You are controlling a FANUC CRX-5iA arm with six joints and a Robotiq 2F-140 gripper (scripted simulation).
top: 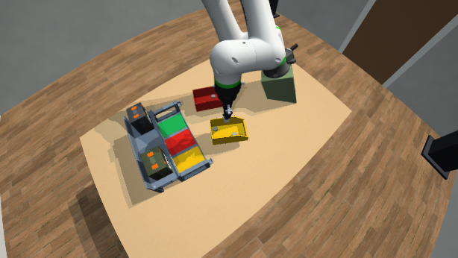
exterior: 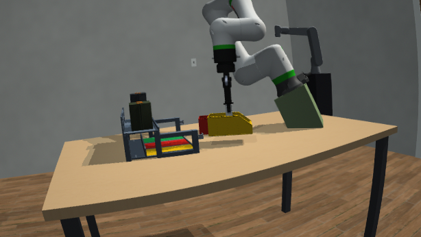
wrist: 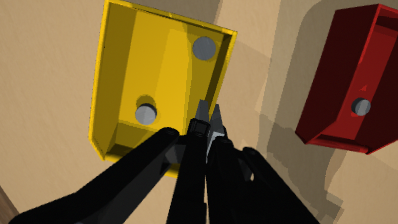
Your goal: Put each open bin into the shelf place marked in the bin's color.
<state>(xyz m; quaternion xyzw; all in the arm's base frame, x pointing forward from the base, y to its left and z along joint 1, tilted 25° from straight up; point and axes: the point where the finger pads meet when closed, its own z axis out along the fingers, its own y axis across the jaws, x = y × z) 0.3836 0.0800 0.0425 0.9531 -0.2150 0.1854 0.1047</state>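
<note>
Now: hand 4 cm to the right of the yellow bin, 4 cm above it and 2 cm short of it. The rest, counted from my hand: red bin (19 cm to the right, 8 cm below, 3 cm behind).
</note>
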